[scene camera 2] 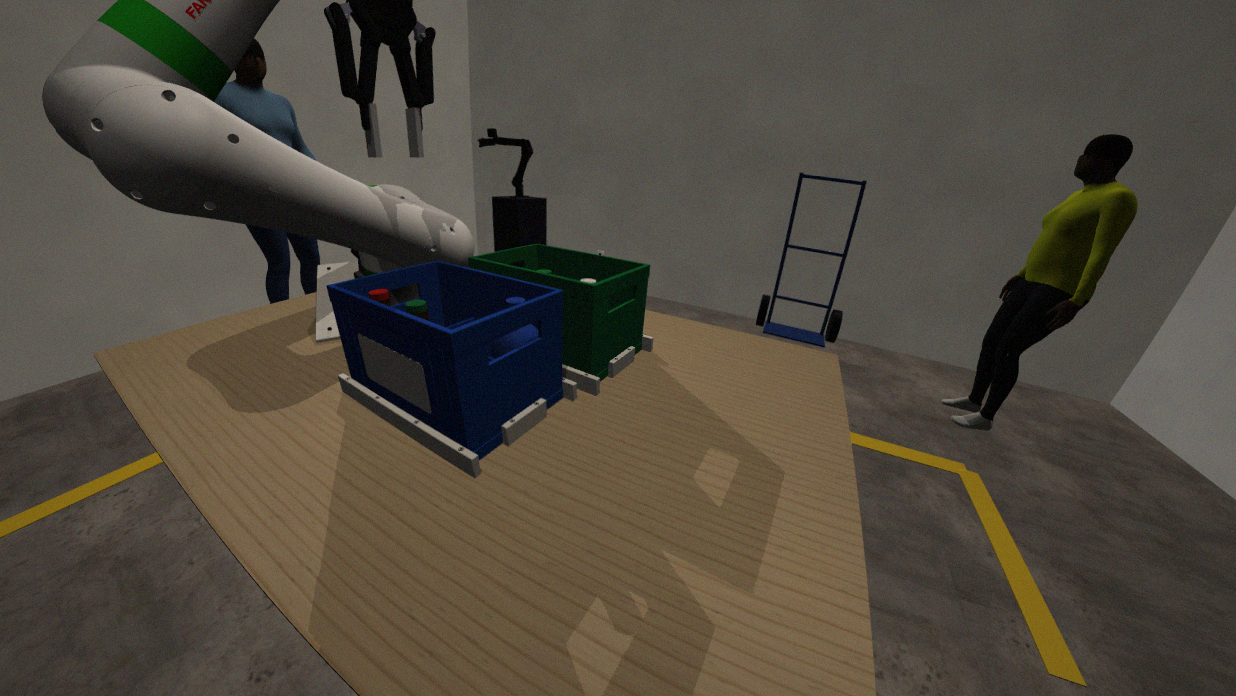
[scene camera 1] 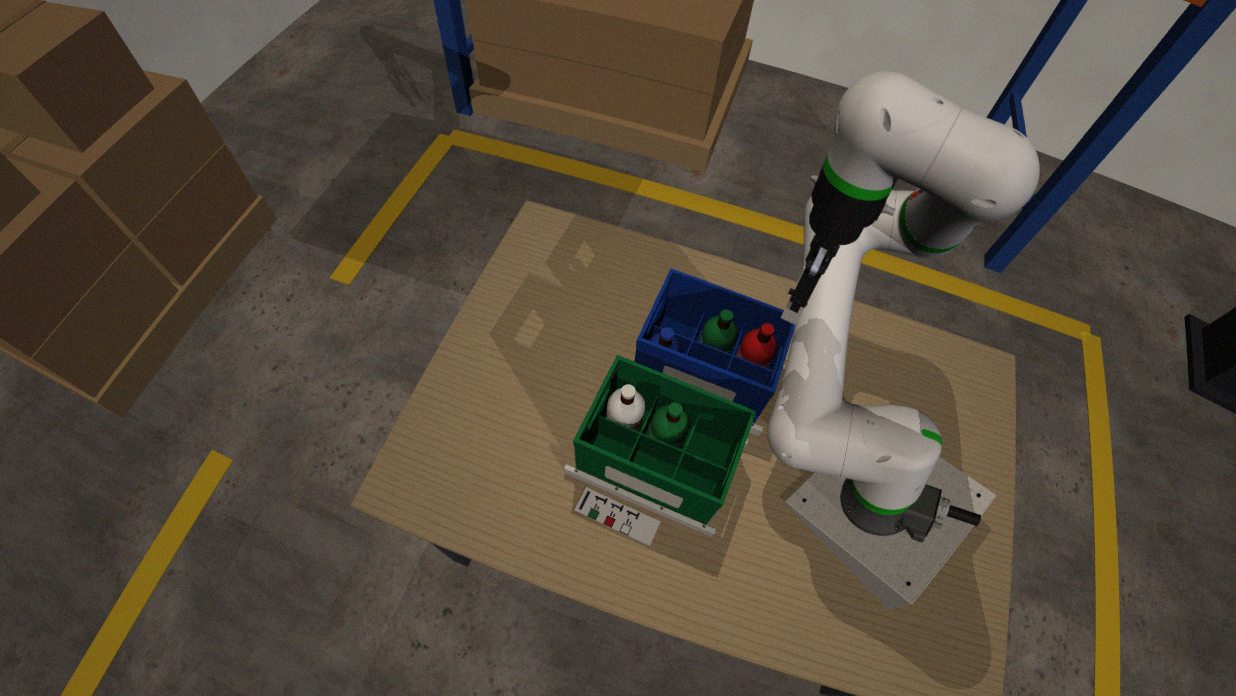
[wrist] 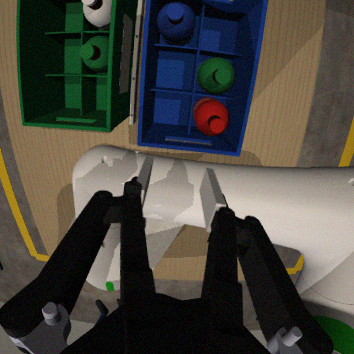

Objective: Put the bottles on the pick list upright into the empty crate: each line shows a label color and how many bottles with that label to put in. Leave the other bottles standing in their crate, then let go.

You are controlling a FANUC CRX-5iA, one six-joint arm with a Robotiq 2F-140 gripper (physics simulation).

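Where they show: gripper, fingertip midpoint: (scene camera 2: 396,157) (scene camera 1: 794,306) (wrist: 176,174); arm's base, origin of the base link: (scene camera 2: 396,291) (scene camera 1: 878,501).
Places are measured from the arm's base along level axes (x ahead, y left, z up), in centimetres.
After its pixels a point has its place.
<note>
The pick list (scene camera 1: 641,529) {y 25.1, x 39.4, z -4.5 cm} shows one green, one red and one white. In the green crate (scene camera 1: 595,458) {y 20.6, x 51.9, z 8.3 cm} (scene camera 2: 618,328) {y 10.8, x 56.7, z 3.4 cm} (wrist: 119,107) {y 0.9, x 33.4, z 6.5 cm}, a white bottle (scene camera 1: 626,408) {y 9.2, x 51.7, z 7.9 cm} (wrist: 97,12) {y 6.9, x 50.7, z 7.9 cm} and a green bottle (scene camera 1: 669,423) {y 8.1, x 43.3, z 8.0 cm} (wrist: 96,52) {y 5.3, x 43.3, z 10.0 cm} stand upright in neighbouring compartments of the row beside the blue crate. The blue crate (scene camera 1: 756,397) {y -4.4, x 30.9, z 8.6 cm} (scene camera 2: 510,389) {y -13.1, x 56.6, z 2.4 cm} holds an upright blue bottle (scene camera 1: 666,337) {y -6.1, x 51.2, z 11.6 cm} (wrist: 176,22) {y -7.6, x 50.3, z 9.3 cm}, green bottle (scene camera 1: 718,331) {y -14.8, x 43.2, z 7.9 cm} (wrist: 215,75) {y -15.6, x 42.7, z 11.5 cm} and red bottle (scene camera 1: 758,345) {y -15.9, x 34.7, z 7.8 cm} (wrist: 211,116) {y -17.0, x 35.4, z 9.2 cm}. My gripper (scene camera 1: 793,311) {y -11.5, x 32.2, z 29.3 cm} (scene camera 2: 395,134) {y -11.5, x 32.2, z 29.3 cm} (wrist: 176,174) {y -11.5, x 32.2, z 29.3 cm} is partly open and empty, high above and beside the blue crate's red-bottle end.
Both crates stand side by side on the wooden table (scene camera 1: 484,415) {y 19.8, x 78.6, z -4.7 cm} between low white rails (scene camera 2: 406,423) {y -22.8, x 46.8, z -2.4 cm}. The arm's base plate (scene camera 1: 908,561) {y 10.0, x -7.8, z 3.4 cm} is at the table's right in scene camera 1. A hand truck (scene camera 2: 817,252) and a person in yellow (scene camera 2: 1072,233) are beyond the table.
</note>
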